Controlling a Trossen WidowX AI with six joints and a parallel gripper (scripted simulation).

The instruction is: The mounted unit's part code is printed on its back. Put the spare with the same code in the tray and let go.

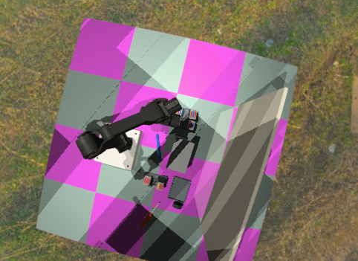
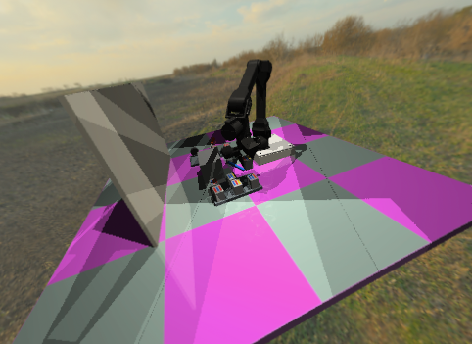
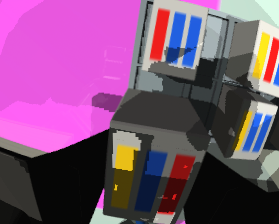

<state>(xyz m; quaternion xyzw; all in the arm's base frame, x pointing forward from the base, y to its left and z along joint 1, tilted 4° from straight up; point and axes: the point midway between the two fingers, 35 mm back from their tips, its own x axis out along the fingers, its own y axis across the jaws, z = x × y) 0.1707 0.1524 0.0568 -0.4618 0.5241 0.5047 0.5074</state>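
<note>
My gripper tip is 37 cm to the left of the dark tray, 15 cm short of it and 8 cm above it. The rest, counted from my gripper tip: blue pen: 15 cm to the right, 8 cm below; then grey spare block: 2 cm above; then rack: 8 cm ahead, 7 cm below, 2 cm to the left.
</note>
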